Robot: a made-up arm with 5 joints.
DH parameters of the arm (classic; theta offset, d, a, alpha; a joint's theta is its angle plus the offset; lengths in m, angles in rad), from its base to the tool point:
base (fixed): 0 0.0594 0 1.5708
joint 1: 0 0.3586 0.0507 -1.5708
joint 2: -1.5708 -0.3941 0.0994 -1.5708
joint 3: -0.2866 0 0.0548 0
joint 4: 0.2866 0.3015 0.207 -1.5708
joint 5: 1.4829 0 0.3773 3.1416
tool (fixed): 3.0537 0.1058 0 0
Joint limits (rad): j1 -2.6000..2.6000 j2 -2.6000..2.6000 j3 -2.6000..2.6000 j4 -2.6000..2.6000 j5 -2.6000..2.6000
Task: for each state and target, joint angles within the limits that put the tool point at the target. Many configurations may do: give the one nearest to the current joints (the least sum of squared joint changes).
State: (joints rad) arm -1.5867 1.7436 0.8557 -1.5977 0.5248
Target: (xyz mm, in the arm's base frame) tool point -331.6 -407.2 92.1
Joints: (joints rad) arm -2.1011 1.5972 0.6631 -1.7751 0.4530
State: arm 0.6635 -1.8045 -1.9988 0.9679 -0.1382
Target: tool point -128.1 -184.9 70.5
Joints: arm 0.3158 -2.3343 -1.8753 0.9601 -0.5181
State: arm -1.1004 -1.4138 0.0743 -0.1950 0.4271
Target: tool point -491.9 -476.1 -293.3
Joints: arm -0.3539 -1.0951 0.5607 0.2063 -0.0073
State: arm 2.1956 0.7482 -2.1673 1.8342 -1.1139
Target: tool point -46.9 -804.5 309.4
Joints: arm 2.0923 0.2811 -2.1886 1.8221 -0.7825
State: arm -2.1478 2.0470 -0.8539 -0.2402 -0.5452
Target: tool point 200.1 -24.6 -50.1
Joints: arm -1.8365 2.4582 -0.8841 -0.2618 -1.2353
